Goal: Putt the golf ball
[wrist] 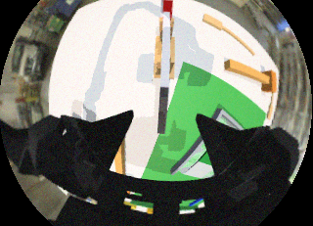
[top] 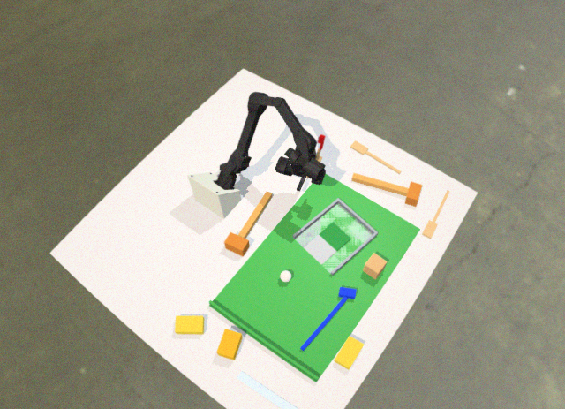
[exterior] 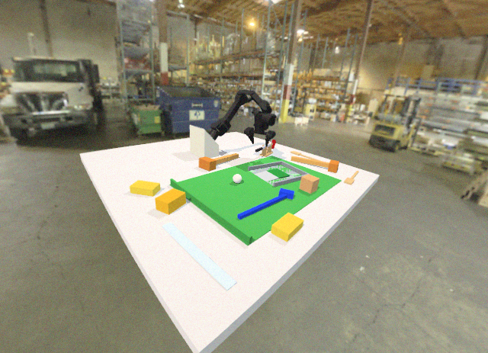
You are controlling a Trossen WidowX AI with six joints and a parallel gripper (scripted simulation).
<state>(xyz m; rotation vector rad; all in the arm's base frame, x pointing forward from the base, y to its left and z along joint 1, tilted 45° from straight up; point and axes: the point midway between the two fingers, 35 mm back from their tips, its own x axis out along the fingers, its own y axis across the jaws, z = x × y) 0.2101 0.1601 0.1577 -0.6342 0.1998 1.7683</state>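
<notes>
My gripper tip is now 50 mm past the wooden stand, 120 mm to the right of it and 60 mm above it. From my gripper tip the other things lie so: white golf ball 210 mm ahead, 340 mm to the right, 60 mm below; tan block 440 mm ahead, 100 mm to the right, 60 mm below; blue putter 430 mm ahead, 350 mm to the right, 70 mm below.
</notes>
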